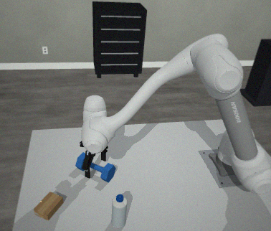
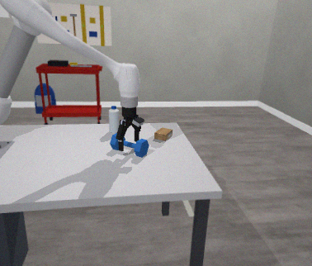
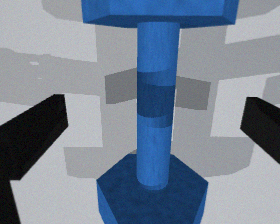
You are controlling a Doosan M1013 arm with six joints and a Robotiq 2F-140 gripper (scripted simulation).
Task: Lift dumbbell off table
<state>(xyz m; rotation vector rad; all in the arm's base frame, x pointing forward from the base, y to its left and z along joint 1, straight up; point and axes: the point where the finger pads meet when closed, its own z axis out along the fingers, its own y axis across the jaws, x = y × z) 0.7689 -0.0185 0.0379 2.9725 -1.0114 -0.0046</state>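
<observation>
Now: hand right at the blue dumbbell. From my hand the other things lie so: wooden block: 22 cm ahead, 20 cm to the left, 2 cm below.
</observation>
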